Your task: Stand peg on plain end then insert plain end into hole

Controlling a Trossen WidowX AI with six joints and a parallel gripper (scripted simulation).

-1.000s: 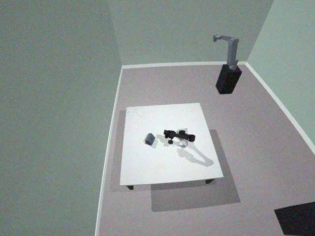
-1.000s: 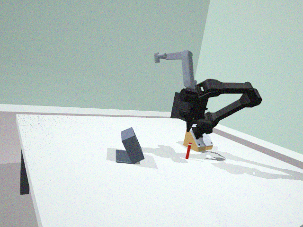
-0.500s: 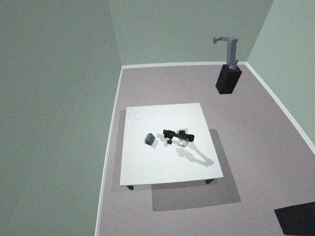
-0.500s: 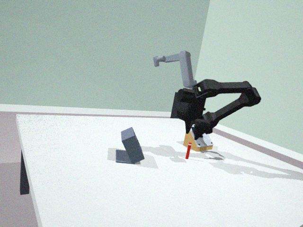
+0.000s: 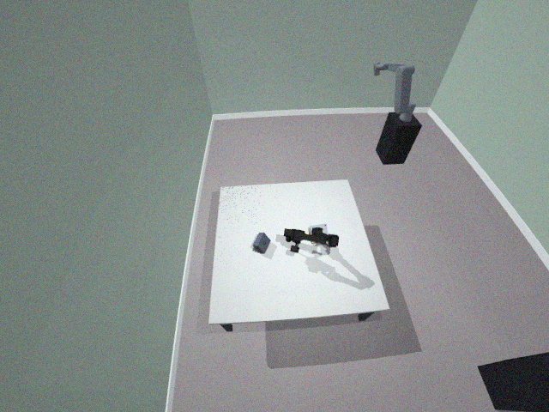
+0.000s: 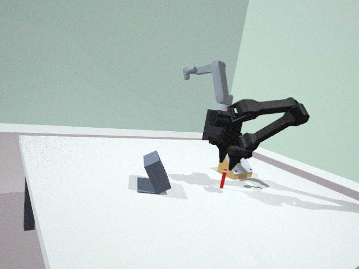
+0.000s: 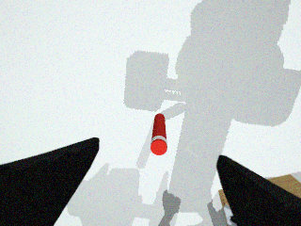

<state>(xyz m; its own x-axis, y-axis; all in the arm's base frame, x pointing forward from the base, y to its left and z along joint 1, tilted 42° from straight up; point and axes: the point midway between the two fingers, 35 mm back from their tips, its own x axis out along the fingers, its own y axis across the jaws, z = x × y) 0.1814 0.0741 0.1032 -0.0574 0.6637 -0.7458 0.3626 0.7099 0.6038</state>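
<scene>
Right now the red peg is 40 mm below my gripper tip. From my gripper tip the other things lie so: grey sloped panel 270 mm ahead, 70 mm to the right, 30 mm below.
</scene>
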